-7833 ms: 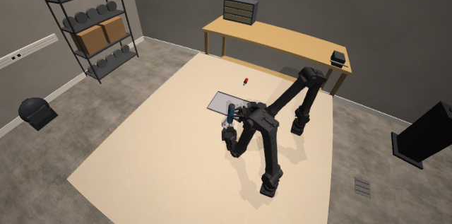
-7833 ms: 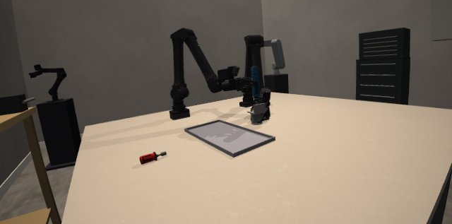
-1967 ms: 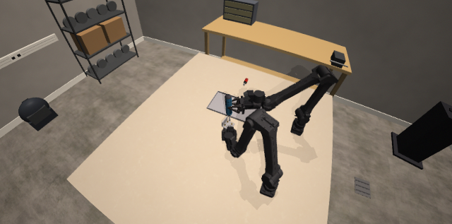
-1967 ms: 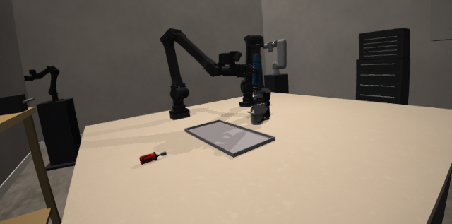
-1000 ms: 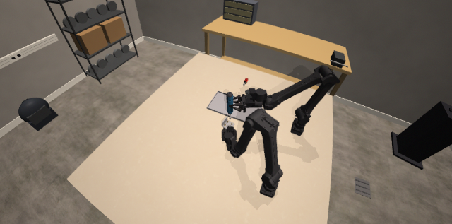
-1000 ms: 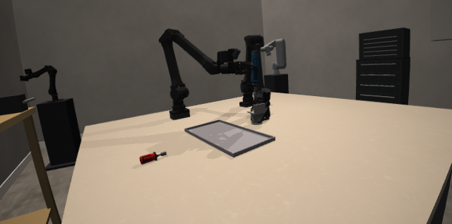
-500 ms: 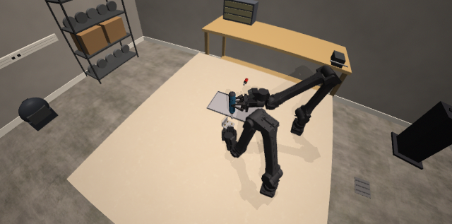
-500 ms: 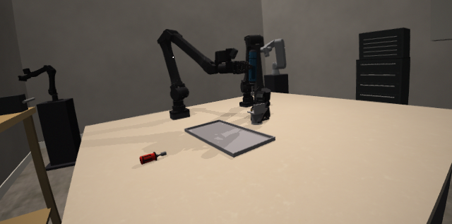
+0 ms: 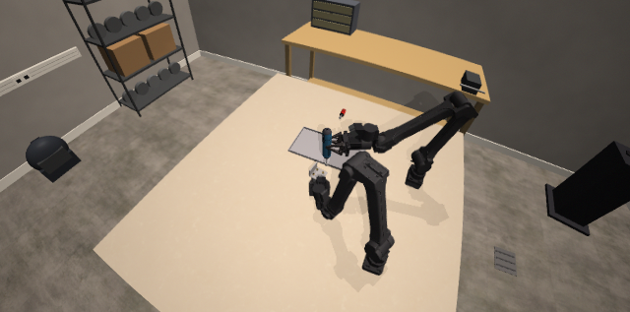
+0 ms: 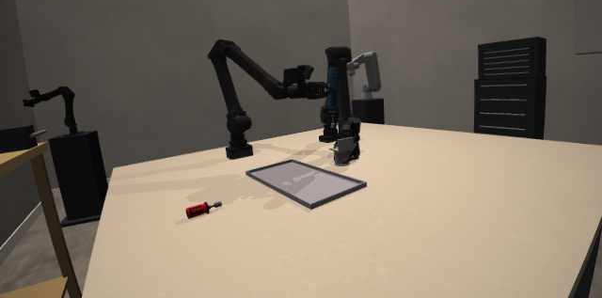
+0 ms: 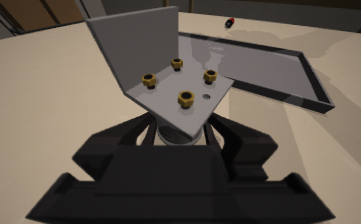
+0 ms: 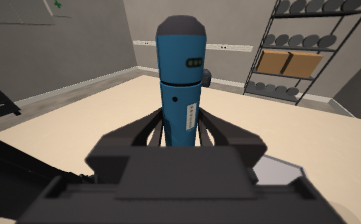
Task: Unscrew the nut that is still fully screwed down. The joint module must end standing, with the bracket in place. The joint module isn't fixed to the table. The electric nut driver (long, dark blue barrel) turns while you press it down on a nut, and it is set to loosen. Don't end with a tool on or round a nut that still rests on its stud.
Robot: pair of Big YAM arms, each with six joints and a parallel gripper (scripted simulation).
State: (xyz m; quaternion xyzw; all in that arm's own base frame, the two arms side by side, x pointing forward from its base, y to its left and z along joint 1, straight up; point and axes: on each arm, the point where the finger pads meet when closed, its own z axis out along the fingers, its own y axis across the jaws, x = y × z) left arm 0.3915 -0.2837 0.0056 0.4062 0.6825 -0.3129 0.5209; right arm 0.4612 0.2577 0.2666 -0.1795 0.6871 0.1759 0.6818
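Now: left hand 10 mm below the joint module. Also, from my left hand: red-handled tool: 170 mm ahead, 550 mm to the right, 10 mm below; then bracket: 50 mm above; then grey tray: 70 mm ahead, 220 mm to the right, 20 mm below.
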